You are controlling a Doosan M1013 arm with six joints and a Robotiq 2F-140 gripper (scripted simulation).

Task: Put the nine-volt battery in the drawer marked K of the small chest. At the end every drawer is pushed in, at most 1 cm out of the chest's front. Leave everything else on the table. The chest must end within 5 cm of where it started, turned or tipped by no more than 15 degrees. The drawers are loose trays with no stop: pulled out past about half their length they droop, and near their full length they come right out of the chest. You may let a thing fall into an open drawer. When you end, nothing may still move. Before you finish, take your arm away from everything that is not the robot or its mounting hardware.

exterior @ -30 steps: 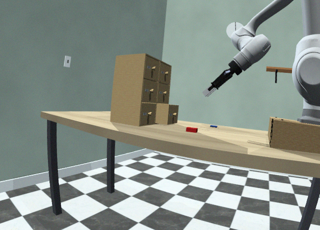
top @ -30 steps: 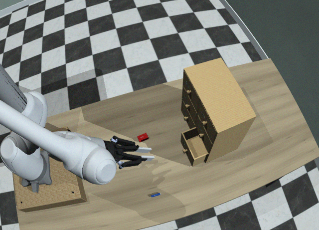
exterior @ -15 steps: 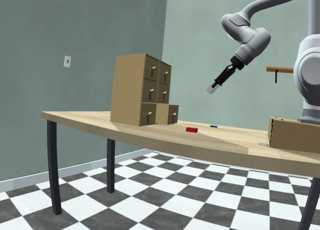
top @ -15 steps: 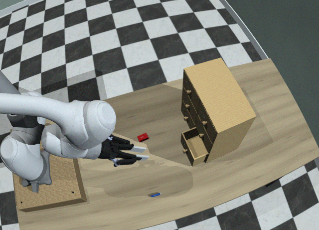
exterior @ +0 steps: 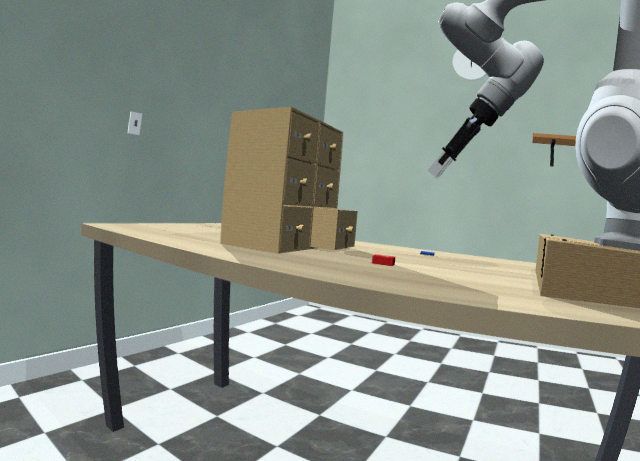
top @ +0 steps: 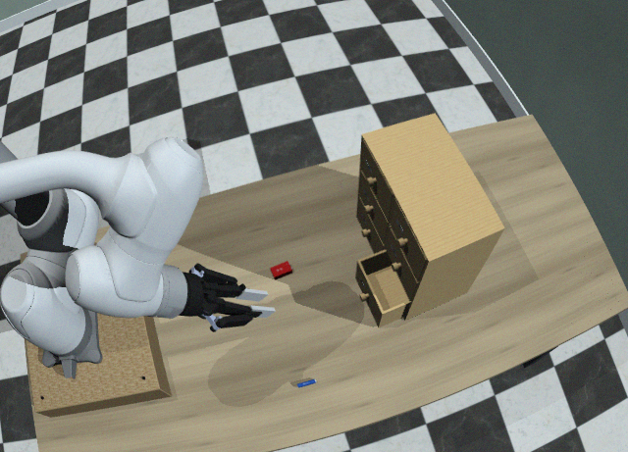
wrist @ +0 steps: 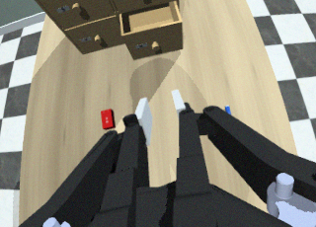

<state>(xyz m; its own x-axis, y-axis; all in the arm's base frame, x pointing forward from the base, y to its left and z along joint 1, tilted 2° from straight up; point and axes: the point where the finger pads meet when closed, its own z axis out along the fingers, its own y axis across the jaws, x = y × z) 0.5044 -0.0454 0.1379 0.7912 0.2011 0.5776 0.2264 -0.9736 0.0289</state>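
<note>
The red nine-volt battery lies 240 mm below my hand, 170 mm to the left of it and 70 mm ahead of it. Also, from my hand: small blue object 240 mm below, 130 mm to the right, 70 mm ahead; drawer 320 mm ahead, 210 mm below, 60 mm to the left.
</note>
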